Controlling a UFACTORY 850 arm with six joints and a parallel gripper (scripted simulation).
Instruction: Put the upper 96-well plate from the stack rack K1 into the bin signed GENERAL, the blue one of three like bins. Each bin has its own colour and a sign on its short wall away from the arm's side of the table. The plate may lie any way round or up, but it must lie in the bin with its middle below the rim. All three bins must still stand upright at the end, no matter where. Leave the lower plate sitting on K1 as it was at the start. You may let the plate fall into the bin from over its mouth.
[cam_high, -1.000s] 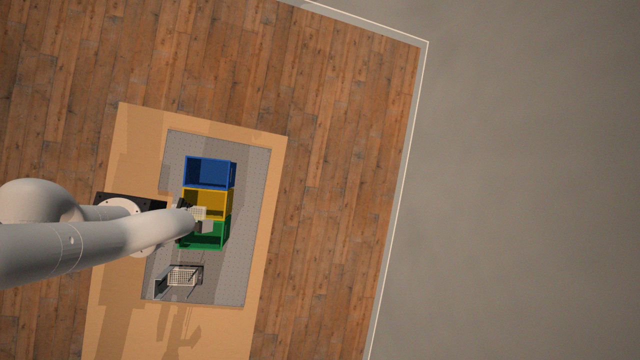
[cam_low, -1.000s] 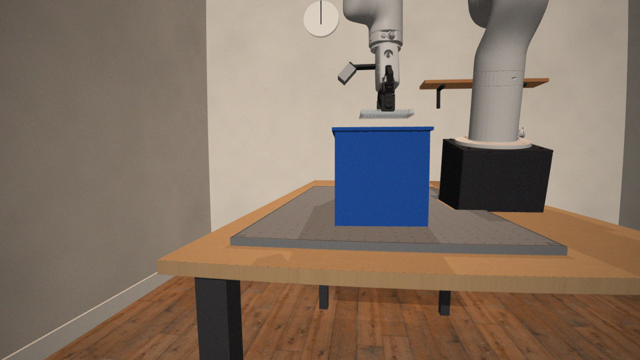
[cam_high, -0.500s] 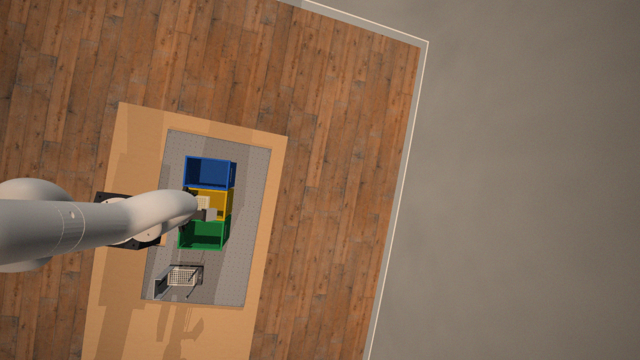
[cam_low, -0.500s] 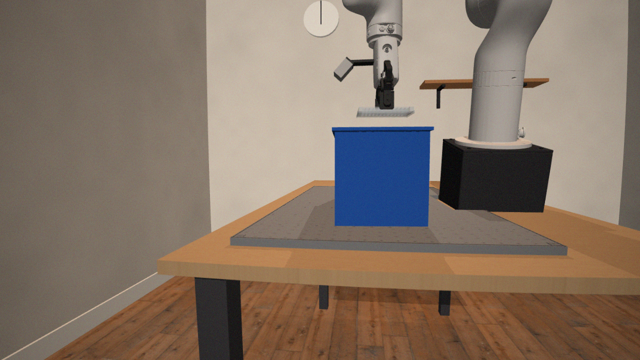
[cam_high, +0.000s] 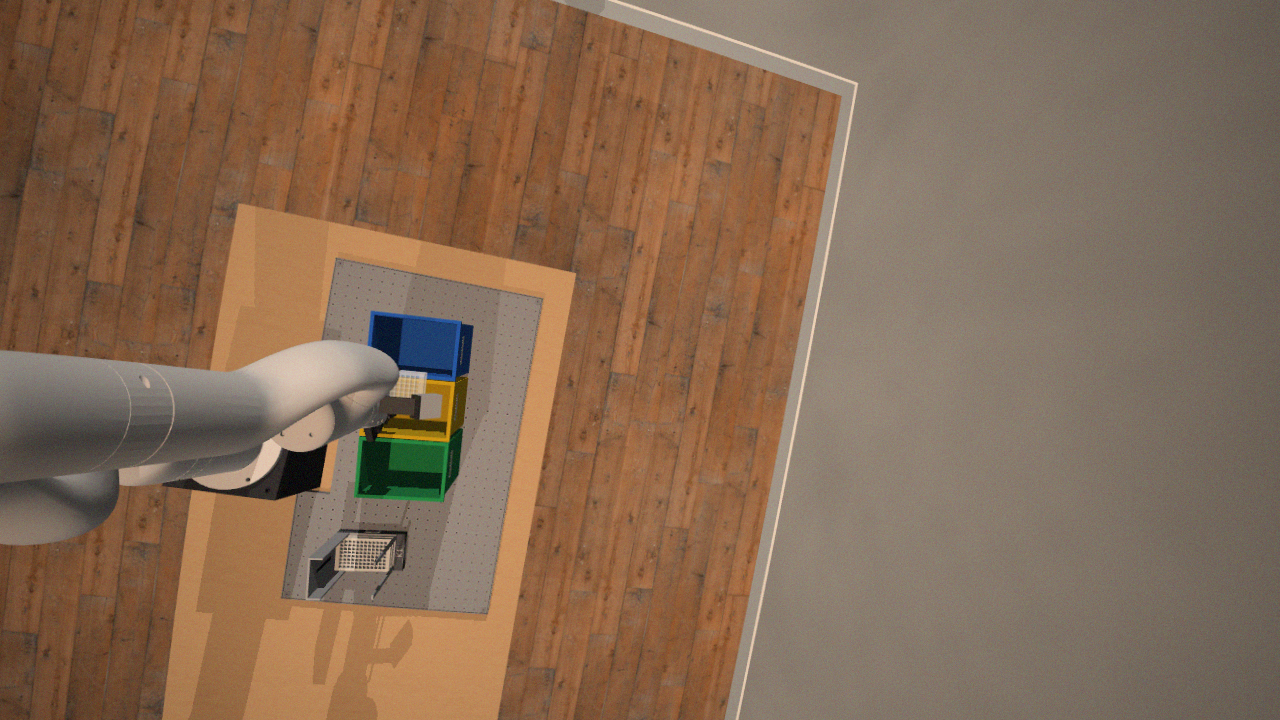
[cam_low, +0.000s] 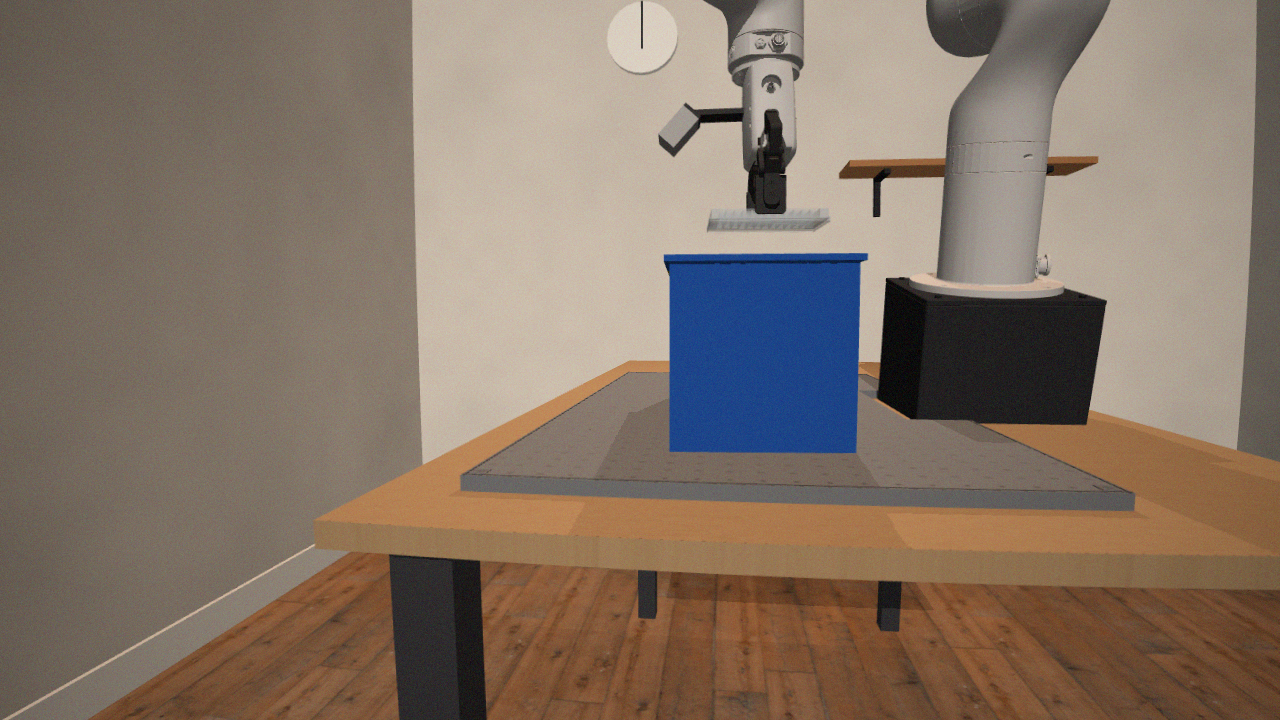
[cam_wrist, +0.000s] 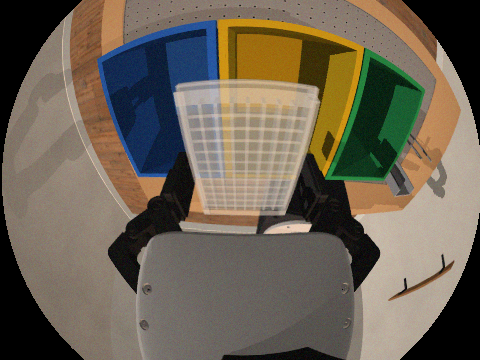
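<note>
The blue bin is 9 cm to the left of my hand and 15 cm below it. From my hand the other things lie so: yellow bin: 3 cm ahead, 4 cm to the right, 15 cm below; then green bin: 6 cm ahead, 16 cm to the right, 15 cm below; then 96-well plate: 1 cm below.
</note>
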